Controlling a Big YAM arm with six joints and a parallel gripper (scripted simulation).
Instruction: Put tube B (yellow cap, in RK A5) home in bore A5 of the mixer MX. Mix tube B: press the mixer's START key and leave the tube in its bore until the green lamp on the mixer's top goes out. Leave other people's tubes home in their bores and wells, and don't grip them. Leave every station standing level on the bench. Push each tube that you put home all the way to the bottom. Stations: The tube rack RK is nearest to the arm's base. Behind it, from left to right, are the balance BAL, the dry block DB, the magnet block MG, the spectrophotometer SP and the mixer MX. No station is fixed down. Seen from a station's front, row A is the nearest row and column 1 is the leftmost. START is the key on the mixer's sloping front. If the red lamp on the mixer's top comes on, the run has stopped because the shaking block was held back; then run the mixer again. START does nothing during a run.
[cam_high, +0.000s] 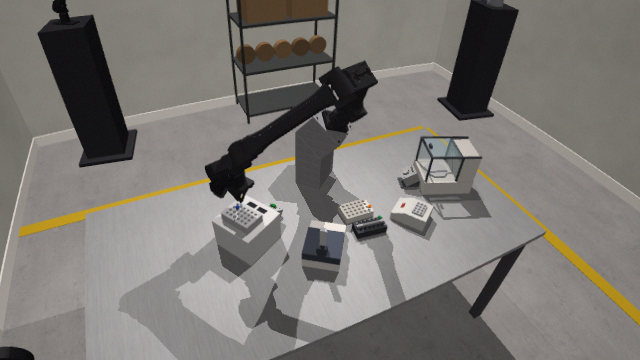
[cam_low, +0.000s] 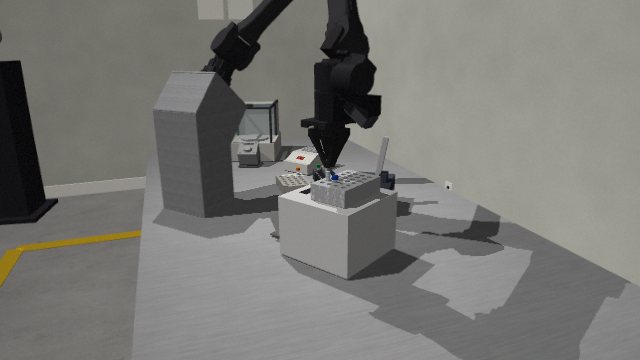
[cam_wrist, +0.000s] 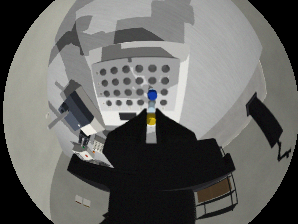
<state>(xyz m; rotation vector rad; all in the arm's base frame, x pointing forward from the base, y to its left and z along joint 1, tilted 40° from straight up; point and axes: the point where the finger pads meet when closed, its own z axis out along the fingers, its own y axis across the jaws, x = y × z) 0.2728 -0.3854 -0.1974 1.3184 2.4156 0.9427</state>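
My hand is 5 cm above the grey shaking block and 4 cm short of it. Round my hand: black magnet block (49 cm to the left, 18 cm below, 9 cm ahead); then green start key (14 cm below, 13 cm to the left, 8 cm behind); then tube rack RK (47 cm to the left, 19 cm below, 2 cm behind).
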